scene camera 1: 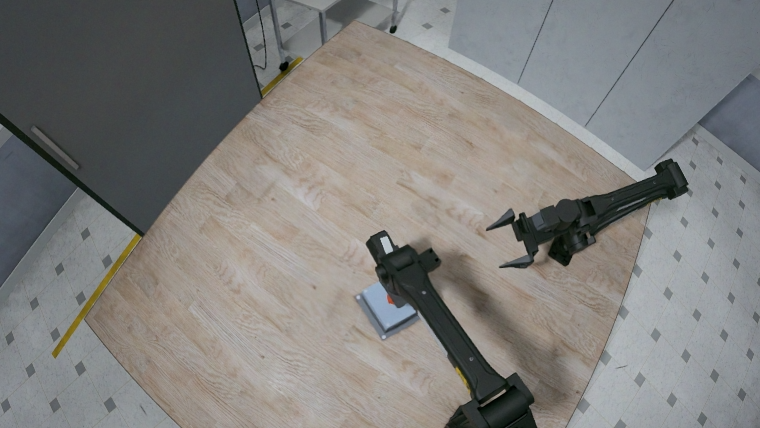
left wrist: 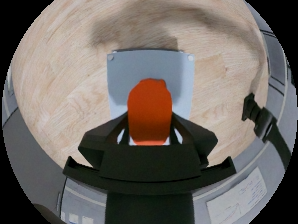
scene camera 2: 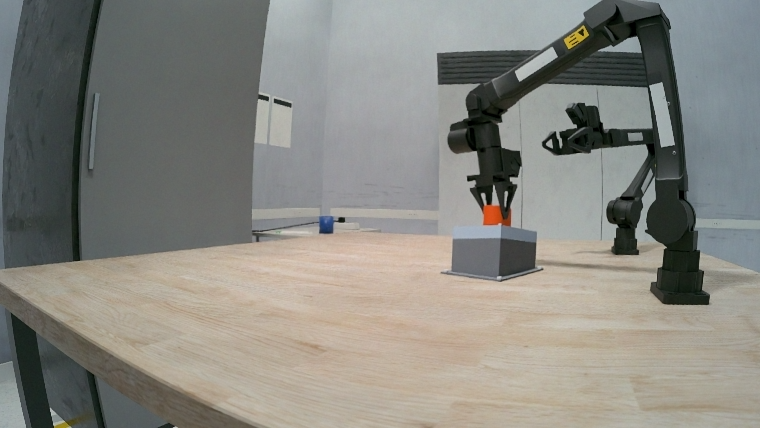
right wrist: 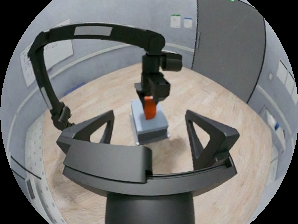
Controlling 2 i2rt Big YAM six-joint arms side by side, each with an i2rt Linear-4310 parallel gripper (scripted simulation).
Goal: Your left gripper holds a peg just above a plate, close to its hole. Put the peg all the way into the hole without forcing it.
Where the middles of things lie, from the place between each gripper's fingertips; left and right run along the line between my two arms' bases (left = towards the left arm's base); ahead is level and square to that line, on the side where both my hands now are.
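Labels:
My left hand: 2 cm above the orange peg [left wrist: 150, 105]. Light blue plate [scene camera 1: 376, 296]: 4 cm below my left hand.
Orange peg: 20 cm below my right hand [scene camera 1: 492, 248], 14 cm ahead of it, 17 cm to the left of it. Light blue plate: 23 cm below my right hand, 14 cm ahead of it, 17 cm to the left of it.

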